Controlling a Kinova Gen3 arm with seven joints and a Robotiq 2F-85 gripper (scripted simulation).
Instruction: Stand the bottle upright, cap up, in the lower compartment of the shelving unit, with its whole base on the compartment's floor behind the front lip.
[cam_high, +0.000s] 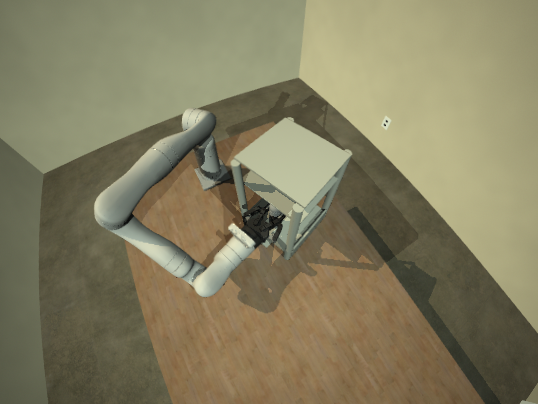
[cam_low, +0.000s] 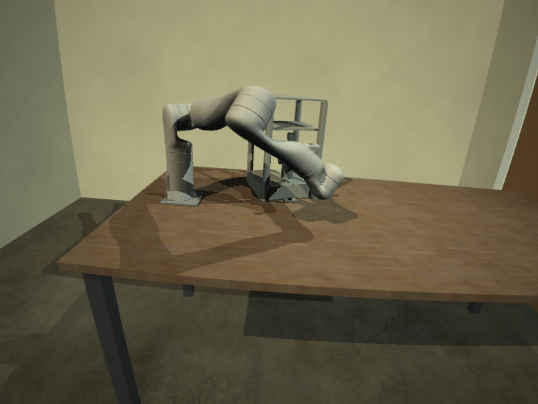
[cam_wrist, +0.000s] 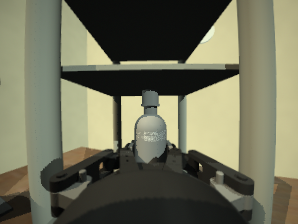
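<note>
Now: the shelving unit 10 mm behind my hand, 60 mm to the left of it and 20 mm above it. The rest, counted from my hand: grey bottle 20 mm above.
</note>
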